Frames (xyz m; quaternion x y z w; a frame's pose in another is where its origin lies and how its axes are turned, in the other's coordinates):
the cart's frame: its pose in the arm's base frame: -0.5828 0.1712 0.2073 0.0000 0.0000 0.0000 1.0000
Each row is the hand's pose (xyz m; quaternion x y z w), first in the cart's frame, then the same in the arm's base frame.
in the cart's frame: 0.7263 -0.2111 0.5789 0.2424 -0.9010 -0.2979 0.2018
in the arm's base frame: 0.1435 -0.0399 0.7862 0.2424 -0.9010 -0.2979 0.2018
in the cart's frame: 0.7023 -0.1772 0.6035 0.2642 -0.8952 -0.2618 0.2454
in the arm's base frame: 0.1195 -0.0060 0.8108 0.2642 -0.8952 -0.2618 0.2454
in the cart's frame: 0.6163 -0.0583 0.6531 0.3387 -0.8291 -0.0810 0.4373
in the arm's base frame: 0.0335 0.1129 0.8604 0.3387 -0.8291 -0.0810 0.4373
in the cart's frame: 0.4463 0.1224 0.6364 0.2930 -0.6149 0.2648 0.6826
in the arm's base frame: -0.1365 0.2936 0.8437 0.2930 -0.6149 0.2648 0.6826
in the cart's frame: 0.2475 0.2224 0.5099 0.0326 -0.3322 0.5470 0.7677
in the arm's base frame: -0.3353 0.3936 0.7172 0.0326 -0.3322 0.5470 0.7677
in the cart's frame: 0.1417 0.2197 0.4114 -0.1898 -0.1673 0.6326 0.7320
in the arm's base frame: -0.4411 0.3909 0.6187 -0.1898 -0.1673 0.6326 0.7320
